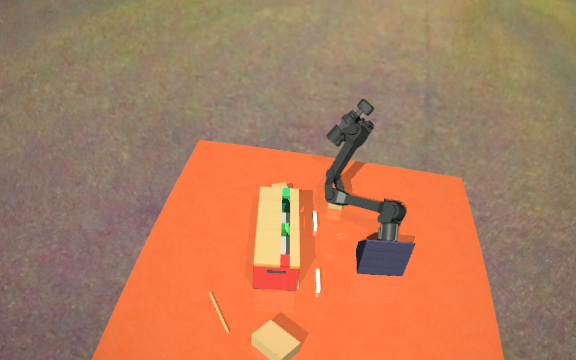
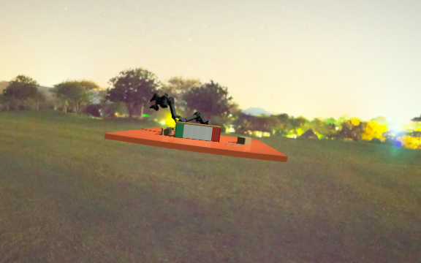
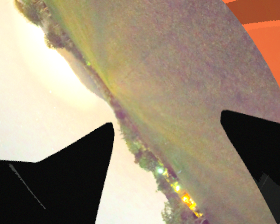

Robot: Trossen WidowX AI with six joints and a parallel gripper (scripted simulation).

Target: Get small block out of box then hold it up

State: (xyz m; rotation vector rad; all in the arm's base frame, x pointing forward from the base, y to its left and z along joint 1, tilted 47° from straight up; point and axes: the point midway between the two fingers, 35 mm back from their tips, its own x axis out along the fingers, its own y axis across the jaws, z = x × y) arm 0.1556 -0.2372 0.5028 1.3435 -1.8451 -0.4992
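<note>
The long box is 170 mm ahead of my gripper tip, 560 mm to the left of it and 200 mm below it. From my gripper tip the other things lie so: green block (180 mm ahead, 550 mm to the left, 180 mm below); thin tan rod (310 mm ahead, 900 mm to the left, 260 mm below).
</note>
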